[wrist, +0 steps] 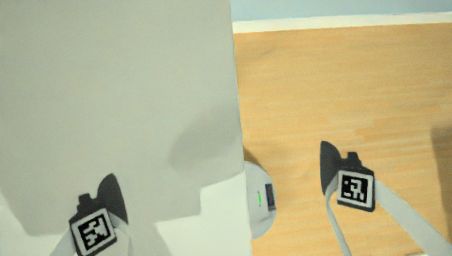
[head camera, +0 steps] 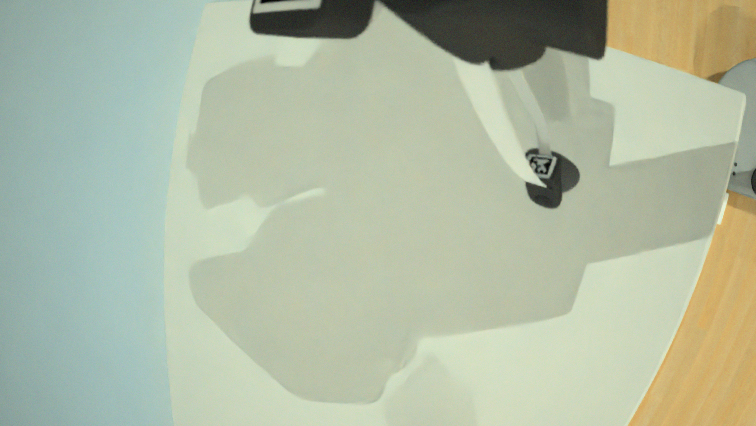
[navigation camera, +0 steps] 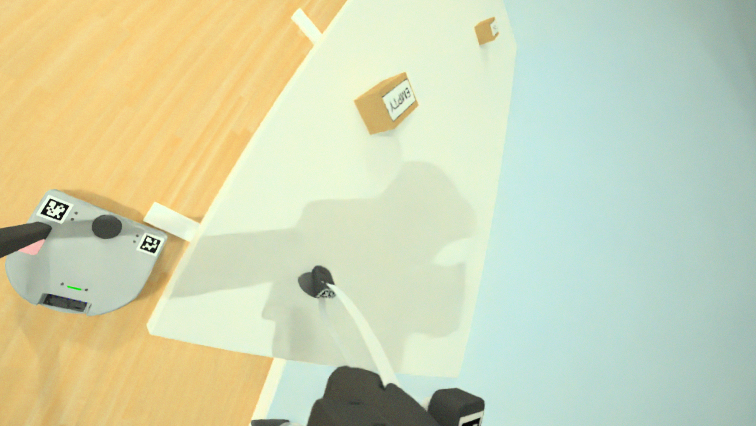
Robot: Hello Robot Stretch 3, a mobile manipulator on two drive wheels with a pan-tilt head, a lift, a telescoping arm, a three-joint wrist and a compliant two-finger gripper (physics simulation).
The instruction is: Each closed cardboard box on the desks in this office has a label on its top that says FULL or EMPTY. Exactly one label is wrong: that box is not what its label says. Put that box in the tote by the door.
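Seen in the pictures: gripper, fingertip midpoint: (head camera: 568,58) (navigation camera: 287,347); robot's base at its link origin: (navigation camera: 107,225).
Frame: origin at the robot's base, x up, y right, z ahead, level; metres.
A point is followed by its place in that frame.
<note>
A brown cardboard box (navigation camera: 388,103) @(x 1.000, y 0.188, z 0.327 m) labelled EMPTY stands on the white desk (head camera: 555,370) @(x 0.950, y 0.150, z 0.196 m) (navigation camera: 317,158) @(x 0.950, y 0.147, z 0.208 m) (wrist: 125,75) in the navigation view. A smaller-looking box (navigation camera: 484,32) @(x 0.978, y 0.478, z 0.933 m) stands farther along by the wall side; its label is too small to read. My gripper (wrist: 222,176) @(x 0.974, y 0.190, z -0.023 m) is open and empty. In the wrist view its left finger is over the desk and its right finger over the floor. One dark fingertip (head camera: 544,185) @(x 1.033, y 0.166, z 0.058 m) (navigation camera: 317,280) @(x 1.015, y 0.166, z 0.059 m) shows over the desk's near end, apart from both boxes. The tote does not show.
My grey base (head camera: 743,116) @(x 0.160, y 0.086, z -0.118 m) (navigation camera: 105,269) @(x 0.159, y 0.050, z -0.116 m) (wrist: 260,215) is on the wooden floor (head camera: 714,317) @(x 0.000, y 0.025, z 0.369 m) (navigation camera: 132,105) @(x 0.000, y -0.132, z 0.422 m) (wrist: 325,90) beside the desk. A white desk foot (navigation camera: 171,221) @(x 0.025, y 0.176, z 0.097 m) lies close to the base. The pale blue wall (head camera: 79,211) @(x 1.123, y 0.903, z 0.293 m) (navigation camera: 634,211) @(x 1.358, y 0.908, z 0.500 m) runs along the desk's other side.
</note>
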